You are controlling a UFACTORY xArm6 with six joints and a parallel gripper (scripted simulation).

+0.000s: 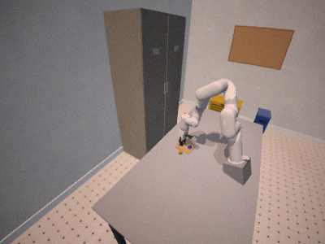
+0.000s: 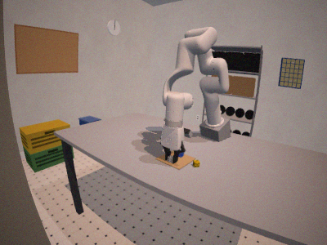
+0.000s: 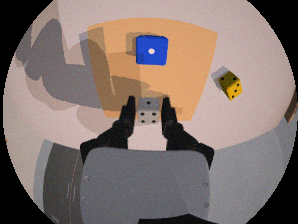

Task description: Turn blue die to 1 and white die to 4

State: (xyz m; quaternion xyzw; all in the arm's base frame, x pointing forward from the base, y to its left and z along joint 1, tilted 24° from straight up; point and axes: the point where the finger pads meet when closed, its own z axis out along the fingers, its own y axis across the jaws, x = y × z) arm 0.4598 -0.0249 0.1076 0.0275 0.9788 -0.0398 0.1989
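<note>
Now: the white die 1 cm below my hand. The rest, counted from my hand: blue die 7 cm behind, 1 cm to the left, 1 cm below; then yellow die 11 cm to the left, 4 cm behind, 1 cm below; then tan mat 4 cm behind, 2 cm below.
</note>
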